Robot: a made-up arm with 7 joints. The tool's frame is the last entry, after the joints. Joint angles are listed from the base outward. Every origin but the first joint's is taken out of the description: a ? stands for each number. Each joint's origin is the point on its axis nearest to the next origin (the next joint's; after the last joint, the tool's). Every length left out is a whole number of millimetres.
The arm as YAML. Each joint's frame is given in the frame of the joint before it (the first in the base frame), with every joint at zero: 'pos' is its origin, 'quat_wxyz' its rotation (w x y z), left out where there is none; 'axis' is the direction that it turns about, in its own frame. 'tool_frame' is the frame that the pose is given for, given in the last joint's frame.
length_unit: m
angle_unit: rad
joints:
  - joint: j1
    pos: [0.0, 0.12, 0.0]
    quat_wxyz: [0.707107, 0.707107, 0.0, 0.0]
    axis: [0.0, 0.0, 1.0]
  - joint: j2
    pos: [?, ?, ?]
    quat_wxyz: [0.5, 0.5, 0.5, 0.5]
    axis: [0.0, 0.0, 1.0]
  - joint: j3
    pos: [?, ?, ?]
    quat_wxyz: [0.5, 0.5, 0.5, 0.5]
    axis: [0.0, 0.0, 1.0]
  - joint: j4
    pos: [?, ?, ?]
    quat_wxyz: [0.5, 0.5, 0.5, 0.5]
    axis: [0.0, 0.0, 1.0]
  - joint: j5
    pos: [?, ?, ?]
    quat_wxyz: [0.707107, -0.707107, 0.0, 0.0]
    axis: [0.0, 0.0, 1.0]
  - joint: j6
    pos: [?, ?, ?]
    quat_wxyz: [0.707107, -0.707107, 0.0, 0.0]
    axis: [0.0, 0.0, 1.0]
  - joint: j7
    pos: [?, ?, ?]
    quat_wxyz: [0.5, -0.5, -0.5, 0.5]
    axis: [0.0, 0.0, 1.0]
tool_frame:
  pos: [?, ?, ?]
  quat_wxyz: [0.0, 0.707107, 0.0, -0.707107]
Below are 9 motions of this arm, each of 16 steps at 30 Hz.
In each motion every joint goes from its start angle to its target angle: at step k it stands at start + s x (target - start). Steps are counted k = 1, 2, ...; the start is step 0. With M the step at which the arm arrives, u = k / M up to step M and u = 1 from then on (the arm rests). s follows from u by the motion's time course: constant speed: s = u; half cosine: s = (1 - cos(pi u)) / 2; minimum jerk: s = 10 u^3 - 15 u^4 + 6 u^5.
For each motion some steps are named. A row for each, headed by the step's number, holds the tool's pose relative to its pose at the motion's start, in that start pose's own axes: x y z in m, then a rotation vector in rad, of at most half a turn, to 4 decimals.
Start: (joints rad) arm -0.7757 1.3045 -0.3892 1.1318 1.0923 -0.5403 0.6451
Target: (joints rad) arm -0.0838 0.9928 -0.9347 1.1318 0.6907 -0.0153 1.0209
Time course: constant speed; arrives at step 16
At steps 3, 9, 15, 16:
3: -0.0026 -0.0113 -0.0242 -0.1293 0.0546 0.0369
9: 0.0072 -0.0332 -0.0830 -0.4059 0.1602 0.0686
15: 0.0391 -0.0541 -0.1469 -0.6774 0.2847 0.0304
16: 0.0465 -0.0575 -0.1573 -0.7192 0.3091 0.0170

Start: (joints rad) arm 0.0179 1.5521 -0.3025 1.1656 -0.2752 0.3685 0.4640
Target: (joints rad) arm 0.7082 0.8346 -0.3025 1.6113 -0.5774 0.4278 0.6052
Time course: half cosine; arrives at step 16
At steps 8, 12, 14, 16:
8: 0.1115 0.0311 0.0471 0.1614 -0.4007 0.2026
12: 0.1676 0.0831 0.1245 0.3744 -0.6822 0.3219
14: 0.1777 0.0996 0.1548 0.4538 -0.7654 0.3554
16: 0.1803 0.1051 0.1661 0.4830 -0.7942 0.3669

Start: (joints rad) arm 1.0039 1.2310 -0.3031 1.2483 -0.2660 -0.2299 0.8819
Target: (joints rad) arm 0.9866 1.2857 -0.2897 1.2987 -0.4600 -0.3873 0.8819
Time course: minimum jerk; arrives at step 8
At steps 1, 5, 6, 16:
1: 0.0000 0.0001 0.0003 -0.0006 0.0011 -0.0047
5: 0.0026 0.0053 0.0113 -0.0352 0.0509 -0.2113
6: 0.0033 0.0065 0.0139 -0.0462 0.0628 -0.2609
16: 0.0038 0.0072 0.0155 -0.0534 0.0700 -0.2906

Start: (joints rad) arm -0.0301 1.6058 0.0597 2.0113 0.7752 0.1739 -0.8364
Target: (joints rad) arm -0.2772 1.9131 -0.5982 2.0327 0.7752 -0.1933 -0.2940
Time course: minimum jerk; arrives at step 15
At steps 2, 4, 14, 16:
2: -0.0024 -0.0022 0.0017 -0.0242 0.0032 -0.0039
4: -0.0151 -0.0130 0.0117 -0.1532 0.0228 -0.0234
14: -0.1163 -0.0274 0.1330 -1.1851 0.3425 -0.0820
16: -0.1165 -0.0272 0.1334 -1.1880 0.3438 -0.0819

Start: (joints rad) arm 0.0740 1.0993 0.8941 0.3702 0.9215 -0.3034 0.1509
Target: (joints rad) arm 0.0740 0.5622 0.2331 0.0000 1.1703 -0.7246 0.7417
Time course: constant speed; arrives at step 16
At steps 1, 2, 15, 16:
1: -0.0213 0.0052 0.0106 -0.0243 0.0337 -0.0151
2: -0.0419 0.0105 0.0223 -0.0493 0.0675 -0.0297
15: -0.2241 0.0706 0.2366 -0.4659 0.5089 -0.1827
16: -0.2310 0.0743 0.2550 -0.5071 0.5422 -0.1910

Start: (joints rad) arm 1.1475 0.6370 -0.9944 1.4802 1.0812 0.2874 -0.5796
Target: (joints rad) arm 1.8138 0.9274 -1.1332 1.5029 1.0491 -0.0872 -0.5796
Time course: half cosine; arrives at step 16
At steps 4, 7, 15, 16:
4: 0.0307 0.0151 0.0003 0.0368 -0.1290 -0.0137
7: 0.0841 0.0412 0.0083 0.0988 -0.3548 -0.0343
15: 0.1976 0.0992 0.0616 0.2325 -0.8720 -0.0681
16: 0.1992 0.1001 0.0629 0.2346 -0.8804 -0.0685

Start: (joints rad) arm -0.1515 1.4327 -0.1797 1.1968 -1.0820 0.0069 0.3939
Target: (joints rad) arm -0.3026 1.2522 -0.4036 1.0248 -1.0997 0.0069 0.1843
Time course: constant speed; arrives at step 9
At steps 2, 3, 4, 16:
2: 0.0266 -0.0234 -0.0083 -0.0276 -0.0608 -0.0225
3: 0.0400 -0.0354 -0.0112 -0.0411 -0.0915 -0.0339
4: 0.0533 -0.0476 -0.0133 -0.0544 -0.1222 -0.0454
16: 0.1183 -0.1102 -0.0111 -0.1164 -0.2785 -0.1036

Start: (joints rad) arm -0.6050 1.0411 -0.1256 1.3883 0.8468 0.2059 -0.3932
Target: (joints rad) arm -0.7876 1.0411 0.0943 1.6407 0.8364 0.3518 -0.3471
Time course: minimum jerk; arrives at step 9
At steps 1, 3, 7, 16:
1: 0.0004 -0.0001 0.0004 -0.0015 -0.0001 0.0000
3: 0.0068 -0.0017 0.0074 -0.0265 -0.0018 -0.0013
7: 0.0306 -0.0055 0.0353 -0.1111 -0.0145 -0.0192
16: 0.0332 -0.0058 0.0385 -0.1196 -0.0163 -0.0223

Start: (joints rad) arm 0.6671 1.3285 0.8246 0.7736 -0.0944 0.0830 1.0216
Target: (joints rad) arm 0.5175 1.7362 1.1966 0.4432 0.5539 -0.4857 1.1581
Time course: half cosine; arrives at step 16
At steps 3, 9, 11, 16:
3: 0.0019 0.0108 0.0109 0.0163 -0.0669 -0.0083
9: 0.0255 0.0652 0.0742 0.1577 -0.4972 -0.1200
11: 0.0380 0.0797 0.0941 0.2222 -0.6530 -0.1795
16: 0.0559 0.0945 0.1162 0.3113 -0.8451 -0.2617

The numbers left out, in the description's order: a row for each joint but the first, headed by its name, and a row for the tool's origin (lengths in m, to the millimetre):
j2: 0.0 0.0 0.0
j3: -0.239 0.0 0.0
j4: 0.0 0.0 0.0
j5: 0.0 -0.277 0.0
j6: 0.0 0.0 0.0
j7: 0.0 0.0 0.0
tool: 0.0 0.0 0.0

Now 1 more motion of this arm.
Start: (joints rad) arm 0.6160 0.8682 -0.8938 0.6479 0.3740 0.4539 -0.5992
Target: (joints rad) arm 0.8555 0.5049 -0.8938 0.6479 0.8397 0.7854 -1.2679
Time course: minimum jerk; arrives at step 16
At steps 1, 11, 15, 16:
1: 0.0004 -0.0001 0.0001 0.0006 0.0006 0.0011
11: 0.1409 -0.0213 0.0687 0.1225 0.2494 0.2399
15: 0.1710 -0.0194 0.0882 0.1277 0.2925 0.2525
16: 0.1714 -0.0193 0.0884 0.1277 0.2930 0.2525

